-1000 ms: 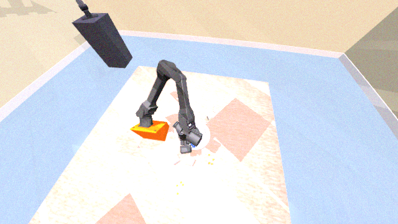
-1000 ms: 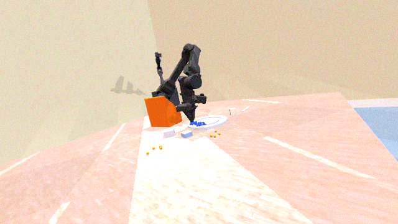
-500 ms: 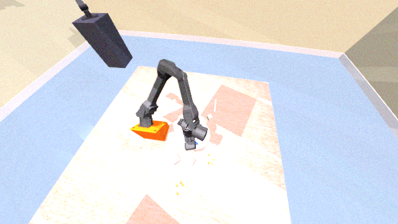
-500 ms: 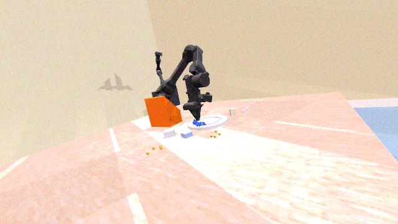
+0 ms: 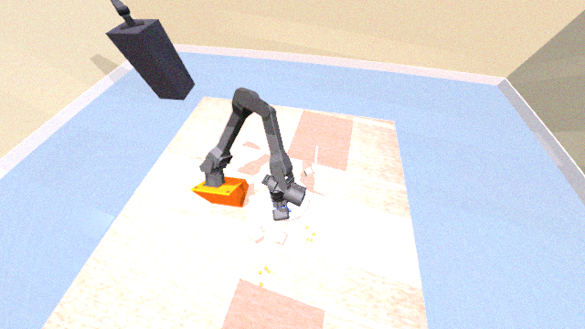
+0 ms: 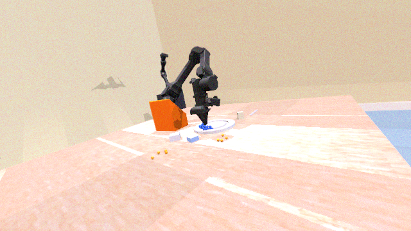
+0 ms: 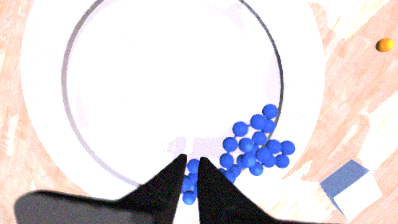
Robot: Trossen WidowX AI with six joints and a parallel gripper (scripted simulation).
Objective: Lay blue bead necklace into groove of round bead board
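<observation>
My gripper tip is 30 mm to the right of the round white bead board, 30 mm short of it and 10 mm above it. From my gripper tip the other things lie so: white block (140 mm to the right, 70 mm behind, 10 mm below); light blue cube (140 mm to the right, 20 mm ahead, 10 mm below); beige cube (170 mm to the left, 110 mm ahead).
</observation>
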